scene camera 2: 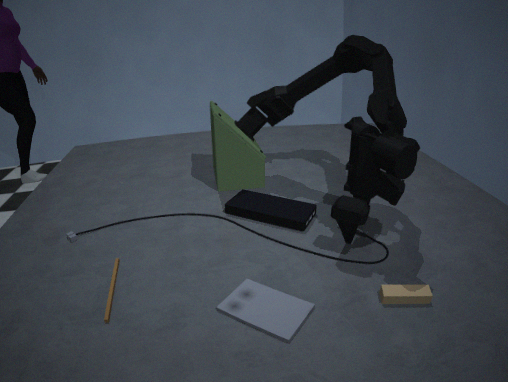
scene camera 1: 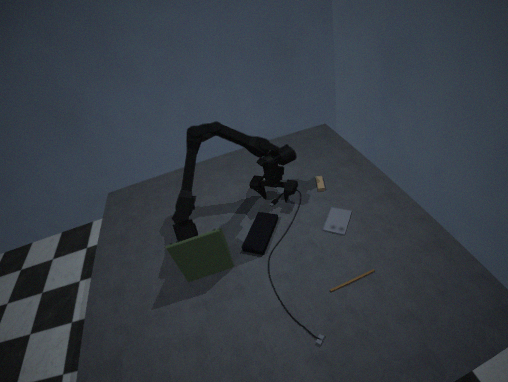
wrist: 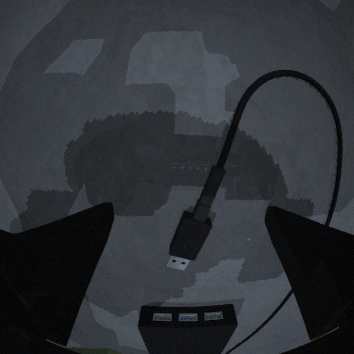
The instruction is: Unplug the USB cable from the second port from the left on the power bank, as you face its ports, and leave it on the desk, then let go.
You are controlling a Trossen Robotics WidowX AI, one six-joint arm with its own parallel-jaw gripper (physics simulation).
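Observation:
The black power bank lies flat on the desk. Its three ports show empty in the wrist view. The cable's black USB plug appears to lie on the desk, apart from the power bank, with its metal end turned slantwise towards the ports. The finger hides the plug in scene camera 2. The black cable loops round from the plug and runs past the power bank. My gripper is open and empty, its fingers on either side of the plug, not touching it.
The cable's pale far end lies on the desk. A pale flat slab, a tan block and an orange stick lie around. A green wedge stands by the arm's base.

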